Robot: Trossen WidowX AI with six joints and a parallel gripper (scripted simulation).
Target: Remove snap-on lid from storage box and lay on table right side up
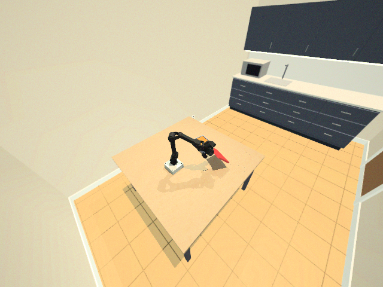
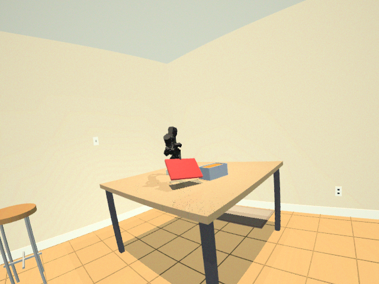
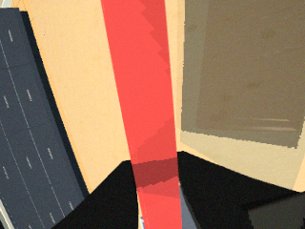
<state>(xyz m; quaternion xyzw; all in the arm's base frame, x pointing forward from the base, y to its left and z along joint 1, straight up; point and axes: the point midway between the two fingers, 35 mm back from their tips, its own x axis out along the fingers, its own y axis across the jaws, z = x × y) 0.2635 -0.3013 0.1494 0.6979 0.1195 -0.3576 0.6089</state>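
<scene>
The lid lies 50 mm ahead of my gripper tip, 40 mm to the right of it and 50 mm below it. From my gripper tip the other things lie so: storage box 150 mm ahead, 220 mm to the left, 130 mm below.
</scene>
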